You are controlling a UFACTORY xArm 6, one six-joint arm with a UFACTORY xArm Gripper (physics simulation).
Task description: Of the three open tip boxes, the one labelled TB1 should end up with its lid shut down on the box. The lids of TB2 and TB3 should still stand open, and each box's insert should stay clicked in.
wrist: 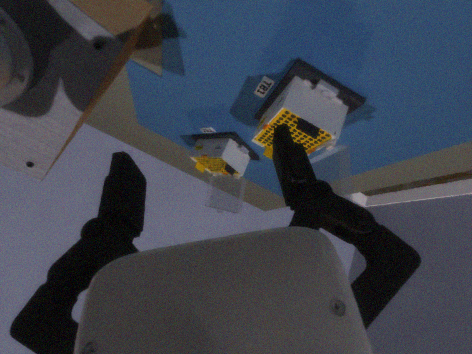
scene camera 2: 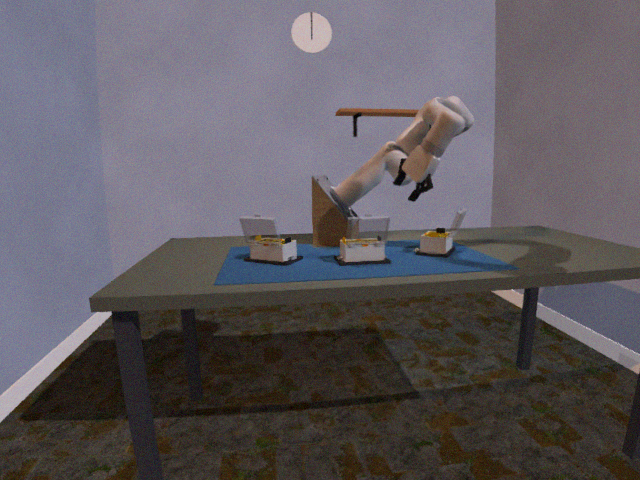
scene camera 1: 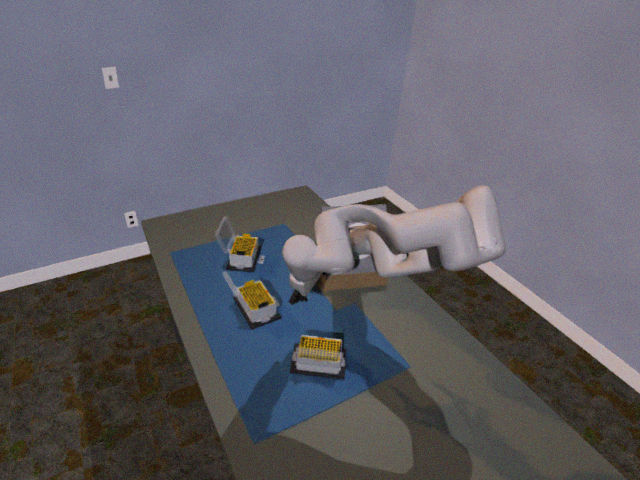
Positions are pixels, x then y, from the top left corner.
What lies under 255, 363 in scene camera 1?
A blue mat.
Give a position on a blue mat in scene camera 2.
At 318, 264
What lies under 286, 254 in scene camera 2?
A tip box.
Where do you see a tip box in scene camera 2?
At 356, 254
